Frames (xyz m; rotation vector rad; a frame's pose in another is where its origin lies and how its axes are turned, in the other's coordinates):
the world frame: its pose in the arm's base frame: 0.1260 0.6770 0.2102 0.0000 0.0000 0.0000
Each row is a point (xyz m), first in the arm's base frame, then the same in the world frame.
Working: the arm's base frame: its pose in the world frame: -0.1260 -0.6770 -0.2102 0.0000 0.0000 0.0000

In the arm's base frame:
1: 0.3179 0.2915 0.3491
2: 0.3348 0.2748 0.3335
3: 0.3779 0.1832 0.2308
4: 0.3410 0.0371 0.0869
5: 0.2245 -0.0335 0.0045
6: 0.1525 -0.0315 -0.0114
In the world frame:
1: 0.1919 -0.3855 0.1389
2: 0.2088 -0.4022 0.1233
3: 0.2519 -0.4938 0.0206
4: 0.2150 -0.6399 -0.1233
5: 0.0985 -0.7105 -0.2057
6: 0.0265 -0.7085 -0.2216

